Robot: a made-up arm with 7 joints. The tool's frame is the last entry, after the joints.
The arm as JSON. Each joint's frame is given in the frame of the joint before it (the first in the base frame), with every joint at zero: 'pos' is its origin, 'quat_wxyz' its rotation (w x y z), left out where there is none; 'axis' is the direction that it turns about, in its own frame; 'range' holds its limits. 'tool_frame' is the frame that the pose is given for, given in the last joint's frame.
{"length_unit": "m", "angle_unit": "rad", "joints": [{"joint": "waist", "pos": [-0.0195, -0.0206, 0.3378], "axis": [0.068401, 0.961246, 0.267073], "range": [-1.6, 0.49]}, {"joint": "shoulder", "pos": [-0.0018, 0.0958, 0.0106], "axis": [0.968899, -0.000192, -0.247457], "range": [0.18, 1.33]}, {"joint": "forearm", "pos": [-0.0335, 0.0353, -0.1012], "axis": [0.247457, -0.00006, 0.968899], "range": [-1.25, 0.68]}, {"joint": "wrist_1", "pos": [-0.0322, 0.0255, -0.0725], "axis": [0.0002, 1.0, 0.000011], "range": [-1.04, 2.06]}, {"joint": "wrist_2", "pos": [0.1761, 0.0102, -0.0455], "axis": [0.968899, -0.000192, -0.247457], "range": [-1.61, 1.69]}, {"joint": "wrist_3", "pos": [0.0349, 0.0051, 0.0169], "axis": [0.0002, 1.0, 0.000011], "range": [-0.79, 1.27]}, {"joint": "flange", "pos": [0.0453, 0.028, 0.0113], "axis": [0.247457, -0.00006, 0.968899], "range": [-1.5, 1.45]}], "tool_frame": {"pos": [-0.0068, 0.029, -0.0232], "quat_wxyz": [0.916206, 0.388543, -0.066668, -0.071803]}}
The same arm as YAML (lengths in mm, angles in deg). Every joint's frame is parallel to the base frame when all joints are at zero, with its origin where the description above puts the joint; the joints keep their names.
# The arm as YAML. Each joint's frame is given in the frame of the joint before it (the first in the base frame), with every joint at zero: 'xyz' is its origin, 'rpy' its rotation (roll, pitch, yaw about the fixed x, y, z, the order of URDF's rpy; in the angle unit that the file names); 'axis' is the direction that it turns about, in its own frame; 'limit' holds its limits. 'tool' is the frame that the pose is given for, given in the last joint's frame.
units:
  length: mm
  angle: deg
joints:
  - name: waist
    type: revolute
    origin:
      xyz: [-19.5, -20.6, 337.8]
      rpy: [0.0, 0.0, 0.0]
    axis: [0.068403, 0.961235, 0.26711]
    limit:
      lower: -91.67
      upper: 28.07
  - name: shoulder
    type: revolute
    origin:
      xyz: [-1.8, 95.8, 10.6]
      rpy: [0.0, 0.0, 0.0]
    axis: [0.968889, -0.0002, -0.247497]
    limit:
      lower: 10.31
      upper: 76.2
  - name: forearm
    type: revolute
    origin:
      xyz: [-33.5, 35.3, -101.2]
      rpy: [0.0, 0.0, 0.0]
    axis: [0.247497, -0.0001, 0.968889]
    limit:
      lower: -71.62
      upper: 38.96
  - name: wrist_1
    type: revolute
    origin:
      xyz: [-32.2, 25.5, -72.5]
      rpy: [0.0, 0.0, 0.0]
    axis: [0.0002, 1.0, 0.0]
    limit:
      lower: -59.59
      upper: 118.03
  - name: wrist_2
    type: revolute
    origin:
      xyz: [176.1, 10.2, -45.5]
      rpy: [0.0, 0.0, 0.0]
    axis: [0.968889, -0.0002, -0.247497]
    limit:
      lower: -92.25
      upper: 96.83
  - name: wrist_3
    type: revolute
    origin:
      xyz: [34.9, 5.1, 16.9]
      rpy: [0.0, 0.0, 0.0]
    axis: [0.0002, 1.0, 0.0]
    limit:
      lower: -45.26
      upper: 72.77
  - name: flange
    type: revolute
    origin:
      xyz: [45.3, 28.0, 11.3]
      rpy: [0.0, 0.0, 0.0]
    axis: [0.247497, -0.0001, 0.968889]
    limit:
      lower: -85.94
      upper: 83.08
tool:
  origin:
    xyz: [-6.8, 29.0, -23.2]
    rpy: [46.31, -3.81, -10.59]

